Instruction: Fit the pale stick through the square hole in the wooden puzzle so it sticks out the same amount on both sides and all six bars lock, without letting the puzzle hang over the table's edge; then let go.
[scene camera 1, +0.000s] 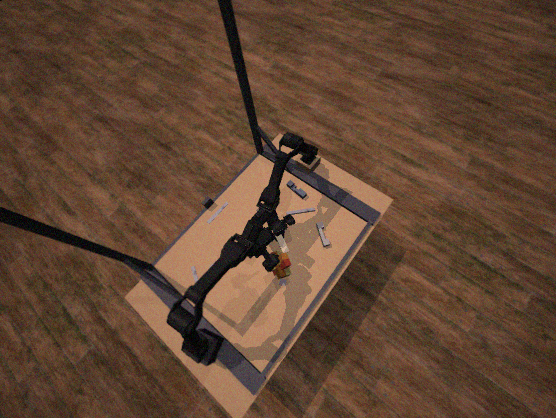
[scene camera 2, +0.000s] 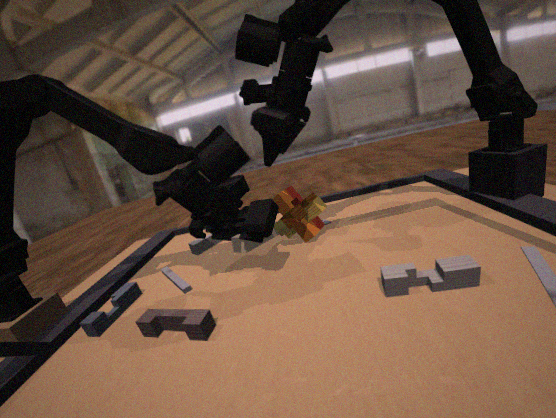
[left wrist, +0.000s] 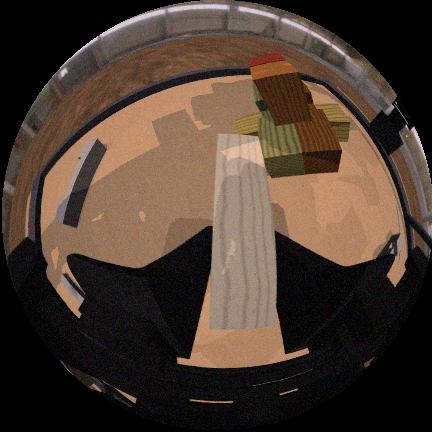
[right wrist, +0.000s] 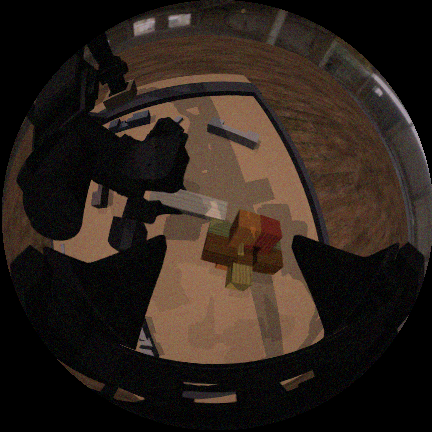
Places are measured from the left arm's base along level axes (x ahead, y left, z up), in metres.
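Where they show: left gripper, fingertip midpoint: (scene camera 1: 280, 240) (scene camera 2: 255, 240) (left wrist: 238, 233) (right wrist: 182, 203); right gripper, fingertip midpoint: (scene camera 1: 272, 248) (scene camera 2: 274, 159) (right wrist: 231, 242); left arm's base, link origin: (scene camera 1: 308, 158) (scene camera 2: 18, 310) (right wrist: 118, 88); right arm's base, link origin: (scene camera 1: 201, 347) (scene camera 2: 506, 148) (left wrist: 392, 124).
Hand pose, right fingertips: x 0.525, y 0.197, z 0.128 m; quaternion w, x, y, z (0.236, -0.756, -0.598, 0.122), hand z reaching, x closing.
Each offset is from my right fingertips to the top centre of the thing. "*": to the spot under its first point.
The puzzle @(dx +0.028, dy +0.038, dz -0.104 m) (scene camera 1: 282, 267) (scene camera 2: 300, 215) (left wrist: 282, 135) (right wrist: 220, 247), a cluster of orange, red, brown, green and yellow bars, rests tilted on the table. My left gripper (left wrist: 238, 233) (right wrist: 182, 203) is shut on the pale stick @(dx -0.072, dy -0.023, dz -0.114 m) (scene camera 1: 281, 243) (scene camera 2: 247, 244) (left wrist: 243, 200) (right wrist: 200, 204). The stick's free end is close beside the puzzle's green bar and outside the puzzle; I cannot tell whether they touch. The square hole cannot be made out. My right gripper (right wrist: 231, 242) is open and empty above the puzzle, which shows between its fingers in the right wrist view.
Grey notched blocks @(dx -0.234, dy +0.110, dz -0.163 m) (scene camera 1: 323, 235) (scene camera 2: 457, 272) (left wrist: 85, 185) (right wrist: 232, 134) lie around the table, with a dark notched block @(* dx -0.128, dy -0.232, dz -0.169 m) (scene camera 2: 202, 325) and a blue-grey one @(dx -0.355, dy -0.147, dz -0.163 m) (scene camera 1: 296, 190) (scene camera 2: 92, 323). A thin pale strip @(dx +0.004, dy -0.406, dz -0.192 m) (scene camera 1: 218, 212) lies near the far edge. The dark frame (scene camera 1: 320, 301) borders the table; the puzzle is inside it.
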